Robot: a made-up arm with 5 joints.
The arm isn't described. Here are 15 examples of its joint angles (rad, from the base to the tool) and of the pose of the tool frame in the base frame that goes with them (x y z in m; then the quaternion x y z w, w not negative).
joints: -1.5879 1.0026 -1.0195 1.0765 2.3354
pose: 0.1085 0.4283 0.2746 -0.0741 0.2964 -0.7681 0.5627
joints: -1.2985 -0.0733 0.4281 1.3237 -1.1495
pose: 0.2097 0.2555 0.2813 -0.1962 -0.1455 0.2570 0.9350
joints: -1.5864 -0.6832 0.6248 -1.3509 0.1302
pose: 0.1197 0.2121 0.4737 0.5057 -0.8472 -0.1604 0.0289
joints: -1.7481 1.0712 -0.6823 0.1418 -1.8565
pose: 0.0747 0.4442 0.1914 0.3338 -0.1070 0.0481 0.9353
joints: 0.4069 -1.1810 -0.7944 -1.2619 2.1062
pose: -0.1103 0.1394 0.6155 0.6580 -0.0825 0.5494 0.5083
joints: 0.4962 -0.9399 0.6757 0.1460 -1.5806
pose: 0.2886 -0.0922 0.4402 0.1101 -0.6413 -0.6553 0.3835
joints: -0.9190 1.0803 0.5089 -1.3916 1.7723
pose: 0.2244 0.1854 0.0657 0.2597 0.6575 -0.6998 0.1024
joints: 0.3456 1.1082 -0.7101 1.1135 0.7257
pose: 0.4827 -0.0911 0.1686 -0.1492 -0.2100 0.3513 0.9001
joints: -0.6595 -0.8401 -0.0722 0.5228 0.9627
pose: 0.2200 0.1206 0.6074 -0.2621 -0.8917 0.3397 0.1442
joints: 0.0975 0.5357 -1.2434 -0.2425 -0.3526
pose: 0.4495 -0.0139 0.6037 -0.1093 -0.9622 -0.1869 0.1653
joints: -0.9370 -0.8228 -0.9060 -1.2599 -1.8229
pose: 0.0501 -0.1138 0.6723 -0.8293 0.2199 -0.0209 0.5133
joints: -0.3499 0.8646 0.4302 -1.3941 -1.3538
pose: 0.3644 0.0902 0.1301 0.3004 -0.6069 -0.3753 0.6329
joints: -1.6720 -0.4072 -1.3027 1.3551 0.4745
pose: 0.1153 0.0374 0.7033 0.3599 -0.8562 0.3434 0.1399
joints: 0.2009 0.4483 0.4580 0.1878 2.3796
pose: 0.3545 -0.0127 0.1465 -0.1641 -0.2358 0.9293 0.2321
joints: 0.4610 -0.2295 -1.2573 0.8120 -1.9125
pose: 0.1919 -0.0359 0.7043 0.3635 -0.7108 -0.5623 0.2156
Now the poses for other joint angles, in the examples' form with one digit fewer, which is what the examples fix.
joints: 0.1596 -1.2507 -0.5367 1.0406 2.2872
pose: 0.027 0.051 0.618 0.855 0.236 -0.456 0.066
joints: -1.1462 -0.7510 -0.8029 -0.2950 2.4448
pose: 0.101 -0.005 0.720 0.738 0.633 0.157 0.171
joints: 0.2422 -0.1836 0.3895 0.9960 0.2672
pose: 0.386 -0.034 0.322 -0.234 -0.322 0.163 0.903
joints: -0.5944 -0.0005 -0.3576 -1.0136 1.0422
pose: 0.351 0.199 0.563 0.381 0.913 0.042 0.139
